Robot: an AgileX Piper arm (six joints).
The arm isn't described. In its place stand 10 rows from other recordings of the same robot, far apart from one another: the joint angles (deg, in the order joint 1, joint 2, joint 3, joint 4, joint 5, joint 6), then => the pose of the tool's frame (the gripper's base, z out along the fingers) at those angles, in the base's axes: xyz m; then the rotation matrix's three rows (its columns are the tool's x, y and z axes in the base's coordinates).
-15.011 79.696 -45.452 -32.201 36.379 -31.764 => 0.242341 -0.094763 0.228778; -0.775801 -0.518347 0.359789; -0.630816 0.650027 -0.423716; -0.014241 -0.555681 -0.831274
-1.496 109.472 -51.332 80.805 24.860 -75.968 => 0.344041 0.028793 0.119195; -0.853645 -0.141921 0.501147; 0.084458 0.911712 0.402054; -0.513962 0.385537 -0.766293
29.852 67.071 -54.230 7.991 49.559 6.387 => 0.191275 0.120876 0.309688; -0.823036 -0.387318 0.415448; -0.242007 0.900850 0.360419; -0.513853 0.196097 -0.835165
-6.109 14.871 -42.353 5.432 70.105 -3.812 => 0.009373 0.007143 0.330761; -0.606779 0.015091 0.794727; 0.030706 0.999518 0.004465; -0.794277 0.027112 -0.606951
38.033 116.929 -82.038 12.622 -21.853 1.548 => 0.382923 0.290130 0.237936; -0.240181 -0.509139 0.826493; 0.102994 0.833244 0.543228; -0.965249 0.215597 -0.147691
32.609 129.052 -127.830 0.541 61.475 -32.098 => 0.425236 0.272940 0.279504; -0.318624 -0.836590 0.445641; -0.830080 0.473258 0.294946; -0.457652 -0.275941 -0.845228
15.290 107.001 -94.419 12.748 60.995 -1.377 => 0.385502 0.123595 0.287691; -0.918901 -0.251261 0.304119; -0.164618 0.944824 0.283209; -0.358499 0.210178 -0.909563
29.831 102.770 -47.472 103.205 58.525 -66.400 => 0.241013 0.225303 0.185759; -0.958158 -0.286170 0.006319; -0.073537 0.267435 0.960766; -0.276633 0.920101 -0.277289
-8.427 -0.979 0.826 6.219 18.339 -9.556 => 0.053207 -0.004747 0.180591; -0.230797 0.099130 0.967939; -0.030137 0.993591 -0.108942; -0.972535 -0.054314 -0.226330
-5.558 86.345 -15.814 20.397 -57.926 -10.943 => 0.226505 -0.049043 0.174107; -0.159344 0.383239 0.909801; 0.019299 0.922609 -0.385254; -0.987034 -0.043829 -0.154408
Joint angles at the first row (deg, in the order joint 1, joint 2, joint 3, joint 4, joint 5, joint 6):
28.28 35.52 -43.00 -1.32 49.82 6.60
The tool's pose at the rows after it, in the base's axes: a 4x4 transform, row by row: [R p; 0 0 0 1], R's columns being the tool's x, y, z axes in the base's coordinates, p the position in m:
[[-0.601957 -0.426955 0.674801 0.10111], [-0.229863 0.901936 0.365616 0.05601], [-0.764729 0.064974 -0.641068 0.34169], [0 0 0 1]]
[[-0.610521 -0.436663 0.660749 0.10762], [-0.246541 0.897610 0.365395 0.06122], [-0.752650 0.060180 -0.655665 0.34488], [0 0 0 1]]
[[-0.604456 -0.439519 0.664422 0.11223], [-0.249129 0.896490 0.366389 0.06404], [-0.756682 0.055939 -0.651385 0.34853], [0 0 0 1]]
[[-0.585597 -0.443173 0.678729 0.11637], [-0.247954 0.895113 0.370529 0.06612], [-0.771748 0.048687 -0.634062 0.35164], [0 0 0 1]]
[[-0.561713 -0.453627 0.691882 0.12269], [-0.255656 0.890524 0.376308 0.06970], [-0.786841 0.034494 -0.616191 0.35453], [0 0 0 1]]
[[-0.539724 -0.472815 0.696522 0.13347], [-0.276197 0.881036 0.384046 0.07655], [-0.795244 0.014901 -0.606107 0.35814], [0 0 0 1]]
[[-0.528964 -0.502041 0.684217 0.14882], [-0.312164 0.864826 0.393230 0.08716], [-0.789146 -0.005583 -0.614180 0.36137], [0 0 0 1]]
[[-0.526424 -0.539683 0.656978 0.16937], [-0.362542 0.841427 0.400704 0.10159], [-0.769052 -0.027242 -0.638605 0.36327], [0 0 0 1]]
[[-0.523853 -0.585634 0.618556 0.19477], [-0.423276 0.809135 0.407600 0.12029], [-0.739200 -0.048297 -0.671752 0.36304], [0 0 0 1]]
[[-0.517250 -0.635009 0.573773 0.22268], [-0.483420 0.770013 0.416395 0.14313], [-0.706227 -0.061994 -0.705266 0.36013], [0 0 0 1]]
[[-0.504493 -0.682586 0.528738 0.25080], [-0.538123 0.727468 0.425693 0.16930], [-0.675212 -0.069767 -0.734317 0.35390], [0 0 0 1]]
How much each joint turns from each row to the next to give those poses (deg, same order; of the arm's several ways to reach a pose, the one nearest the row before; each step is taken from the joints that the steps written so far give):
1.52 3.25 -1.93 -0.01 1.22 -0.04
0.69 2.30 -1.55 -0.17 0.35 -0.03
0.18 1.28 -1.07 -0.25 -0.52 -0.03
0.01 0.79 -0.56 -0.34 -1.51 -0.22
0.01 1.34 -0.66 -0.21 -1.98 -0.88
0.00 2.69 -1.47 0.27 -1.97 -1.79
0.00 4.20 -2.47 1.12 -1.17 -2.87
0.03 5.73 -3.59 1.64 -0.34 -3.71
0.28 7.06 -4.74 1.81 0.23 -4.19
0.69 7.84 -5.70 1.77 0.61 -3.94
1.10 8.15 -6.33 1.45 0.74 -3.29

